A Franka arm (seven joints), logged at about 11 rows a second.
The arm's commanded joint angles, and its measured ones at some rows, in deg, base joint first. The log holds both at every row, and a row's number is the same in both.
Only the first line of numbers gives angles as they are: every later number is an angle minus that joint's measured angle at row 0.
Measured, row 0: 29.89, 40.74, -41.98, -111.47, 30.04, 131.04, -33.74
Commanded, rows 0 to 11: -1.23, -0.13, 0.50, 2.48, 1.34, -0.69, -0.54; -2.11, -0.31, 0.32, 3.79, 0.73, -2.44, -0.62; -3.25, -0.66, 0.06, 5.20, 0.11, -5.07, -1.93; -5.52, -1.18, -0.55, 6.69, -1.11, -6.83, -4.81; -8.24, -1.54, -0.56, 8.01, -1.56, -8.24, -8.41; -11.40, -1.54, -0.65, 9.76, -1.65, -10.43, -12.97; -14.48, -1.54, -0.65, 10.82, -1.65, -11.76, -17.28; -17.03, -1.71, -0.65, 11.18, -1.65, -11.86, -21.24; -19.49, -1.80, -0.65, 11.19, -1.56, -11.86, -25.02; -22.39, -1.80, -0.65, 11.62, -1.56, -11.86, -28.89; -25.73, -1.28, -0.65, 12.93, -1.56, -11.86, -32.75; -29.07, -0.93, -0.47, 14.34, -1.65, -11.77, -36.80
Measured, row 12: -22.71, -0.58, -1.41, 11.54, -0.57, -10.61, -29.41
